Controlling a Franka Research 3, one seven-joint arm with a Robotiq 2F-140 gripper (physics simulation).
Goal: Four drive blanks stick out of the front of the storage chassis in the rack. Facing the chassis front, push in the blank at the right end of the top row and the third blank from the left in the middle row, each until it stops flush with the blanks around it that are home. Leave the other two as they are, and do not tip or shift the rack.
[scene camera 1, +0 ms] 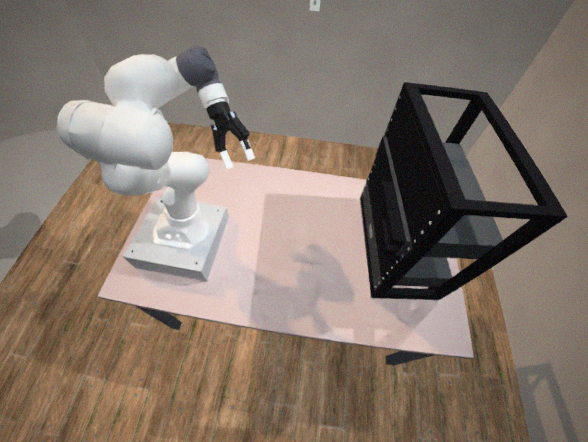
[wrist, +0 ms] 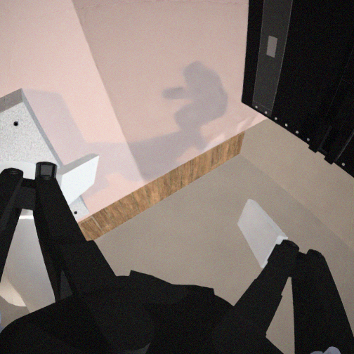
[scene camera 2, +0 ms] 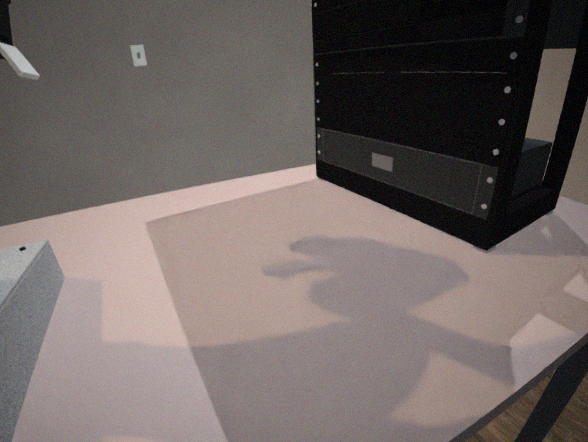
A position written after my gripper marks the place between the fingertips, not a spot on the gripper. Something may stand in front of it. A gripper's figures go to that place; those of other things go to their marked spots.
Labels:
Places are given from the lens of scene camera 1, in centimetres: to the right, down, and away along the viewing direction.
my gripper [scene camera 1: 239, 164]: -19, -20, 92
black rack [scene camera 1: 421, 204]: 33, -4, 67

